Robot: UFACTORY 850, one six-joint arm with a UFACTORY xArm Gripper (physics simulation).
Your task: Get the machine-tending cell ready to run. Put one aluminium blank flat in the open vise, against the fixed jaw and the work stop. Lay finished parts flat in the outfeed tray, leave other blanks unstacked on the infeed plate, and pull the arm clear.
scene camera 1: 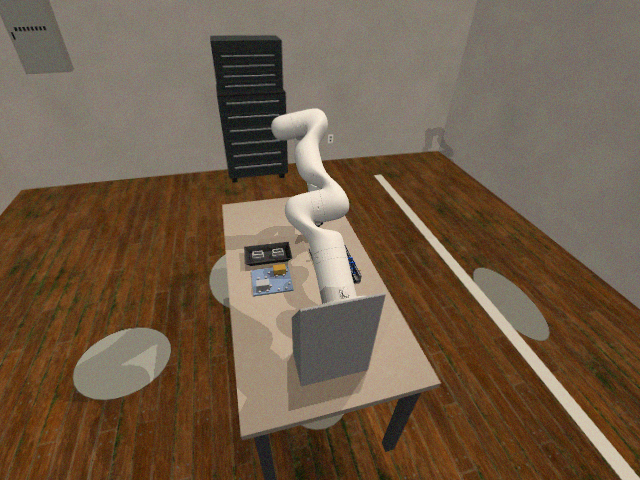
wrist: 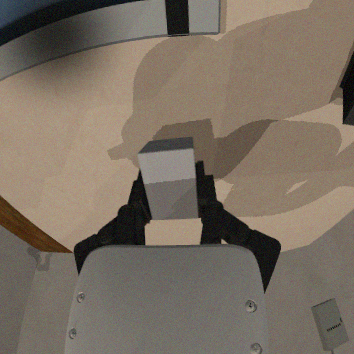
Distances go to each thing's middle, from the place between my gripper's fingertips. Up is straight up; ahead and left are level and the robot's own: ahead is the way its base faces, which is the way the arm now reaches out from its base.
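Relative to the black outfeed tray [scene camera 1: 267, 248], my gripper is 80 mm past it and 280 mm to the right of it.
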